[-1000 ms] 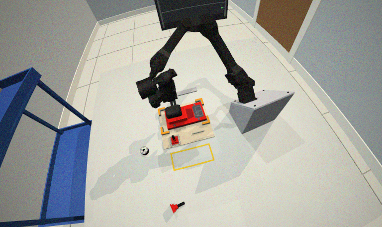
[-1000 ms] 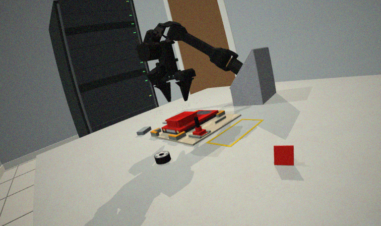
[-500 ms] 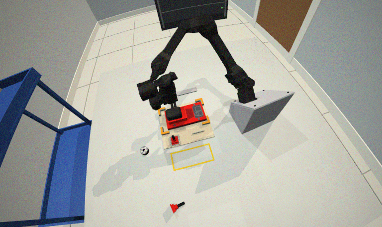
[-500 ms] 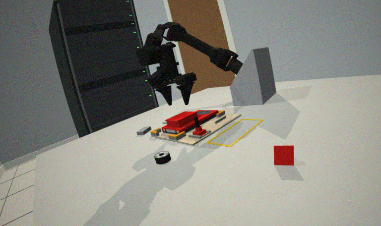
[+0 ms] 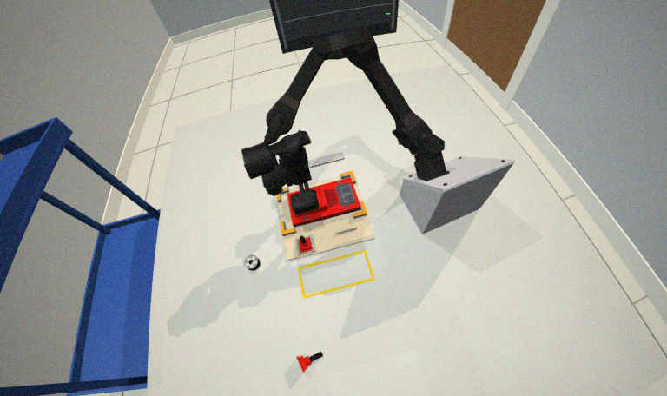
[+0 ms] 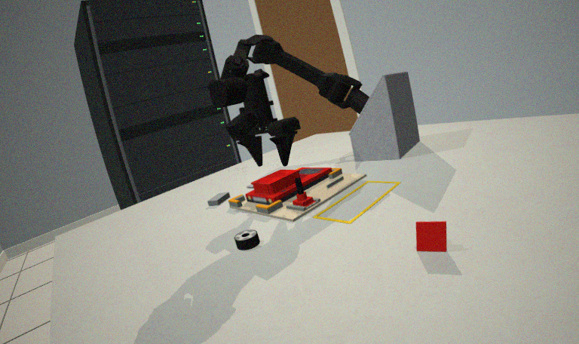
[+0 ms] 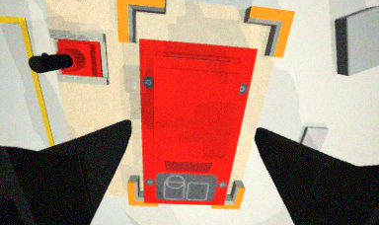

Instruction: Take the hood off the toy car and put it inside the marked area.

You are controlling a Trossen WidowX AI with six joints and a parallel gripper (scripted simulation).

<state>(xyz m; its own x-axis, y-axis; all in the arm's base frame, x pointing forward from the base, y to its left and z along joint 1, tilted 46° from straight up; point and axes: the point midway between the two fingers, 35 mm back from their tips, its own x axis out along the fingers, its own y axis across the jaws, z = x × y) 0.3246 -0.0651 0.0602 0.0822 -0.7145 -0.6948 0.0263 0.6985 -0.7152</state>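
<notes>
My gripper tip is now 4 cm above the red hood. Also, from my gripper tip: black wheel 19 cm ahead, 12 cm to the left, 7 cm below.
</notes>
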